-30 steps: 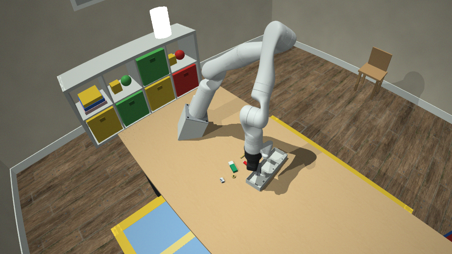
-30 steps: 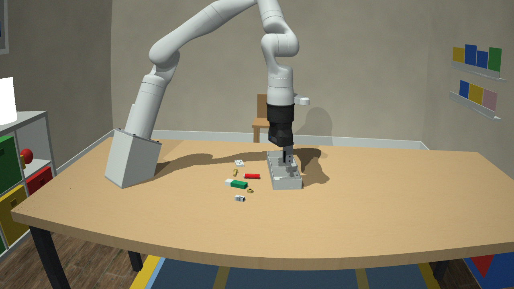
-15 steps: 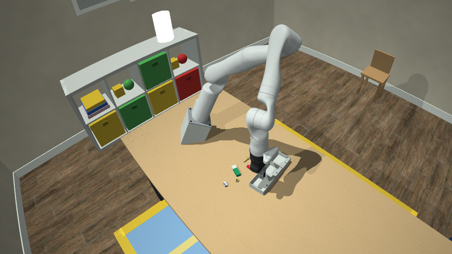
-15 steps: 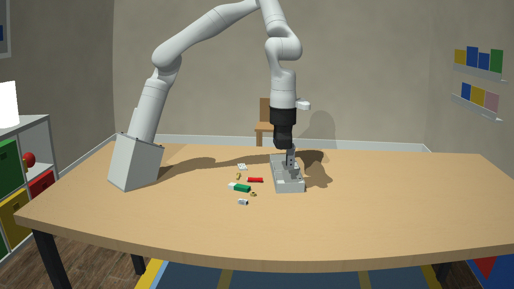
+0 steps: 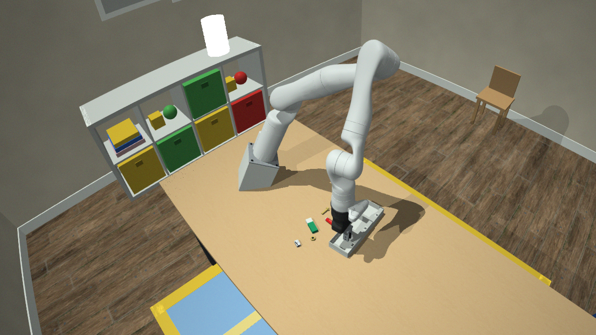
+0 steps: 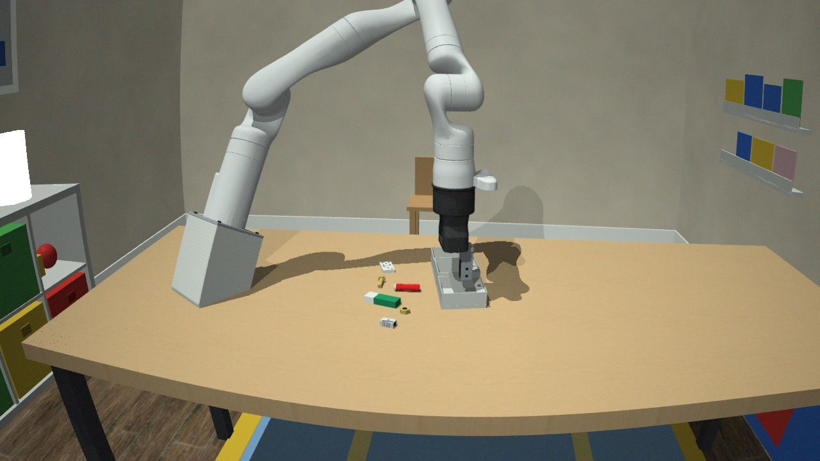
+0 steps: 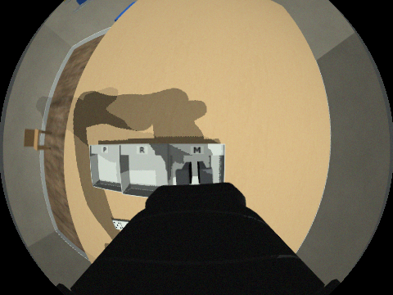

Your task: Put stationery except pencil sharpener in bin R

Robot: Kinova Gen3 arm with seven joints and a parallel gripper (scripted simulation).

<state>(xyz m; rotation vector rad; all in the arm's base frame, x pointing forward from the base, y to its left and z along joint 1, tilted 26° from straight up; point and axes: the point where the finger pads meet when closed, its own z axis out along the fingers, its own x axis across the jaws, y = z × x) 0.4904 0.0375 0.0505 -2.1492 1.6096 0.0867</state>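
The tray is 3 cm behind my hand, 8 cm to the left of it and 4 cm below it. Also, from my hand: green eraser: 15 cm behind, 5 cm to the right, 5 cm below; brass nut: 10 cm behind, 8 cm to the right, 6 cm below; red cylinder: 11 cm behind, 1 cm to the left, 5 cm below.
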